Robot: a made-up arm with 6 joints. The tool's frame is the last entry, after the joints.
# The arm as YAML. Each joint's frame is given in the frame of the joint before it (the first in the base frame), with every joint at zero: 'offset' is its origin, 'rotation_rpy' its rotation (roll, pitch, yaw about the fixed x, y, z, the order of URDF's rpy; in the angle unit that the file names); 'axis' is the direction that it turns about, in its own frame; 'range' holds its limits. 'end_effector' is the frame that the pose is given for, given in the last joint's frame.
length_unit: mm
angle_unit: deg
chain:
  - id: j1
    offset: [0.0, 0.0, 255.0]
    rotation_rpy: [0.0, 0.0, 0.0]
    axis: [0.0, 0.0, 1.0]
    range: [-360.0, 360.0]
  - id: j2
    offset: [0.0, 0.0, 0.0]
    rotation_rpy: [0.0, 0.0, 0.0]
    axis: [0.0, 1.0, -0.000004]
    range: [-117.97, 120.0]
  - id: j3
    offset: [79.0, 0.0, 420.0]
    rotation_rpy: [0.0, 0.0, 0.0]
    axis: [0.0, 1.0, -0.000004]
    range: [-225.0, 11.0]
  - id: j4
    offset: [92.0, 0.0, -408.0]
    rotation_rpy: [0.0, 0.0, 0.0]
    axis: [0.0, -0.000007, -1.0]
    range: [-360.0, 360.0]
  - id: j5
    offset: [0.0, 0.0, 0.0]
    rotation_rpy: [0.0, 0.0, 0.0]
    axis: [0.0, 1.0, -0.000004]
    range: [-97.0, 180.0]
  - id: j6
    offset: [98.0, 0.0, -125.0]
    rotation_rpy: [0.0, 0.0, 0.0]
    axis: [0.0, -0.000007, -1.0]
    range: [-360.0, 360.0]
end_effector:
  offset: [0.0, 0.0, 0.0]
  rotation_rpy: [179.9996, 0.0, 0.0]
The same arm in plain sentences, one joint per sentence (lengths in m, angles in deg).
The arm has six revolute joints in a row. What follows holds with every joint at zero, and every direction is one of the base frame's.
The first joint sits 0.255 m along +z from the base frame's origin and turns about +z, from -360 to 360 deg.
The second joint sits at the same point as the first joint and turns about +y, from -117.97 to 120 deg.
The third joint sits 0.079 m along +x and 0.42 m along +z from the second joint and turns about +y, from -225 to 11 deg.
The fourth joint sits 0.092 m along +x and 0.408 m along -z from the third joint and turns about -z, from -360 to 360 deg.
The fifth joint sits at the same point as the fourth joint and turns about +y, from -97 to 180 deg.
The sixth joint sits 0.098 m along +x and 0.125 m along -z from the fifth joint and turns about -z, from -360 to 360 deg.
The tool frame, which is the frame that the pose is given for, sits at the same point as the sixth joint; its axes are the base frame's turned by roll 180, pitch 0 and yaw 0 deg (as in URDF: about the fixed x, then y, then z).

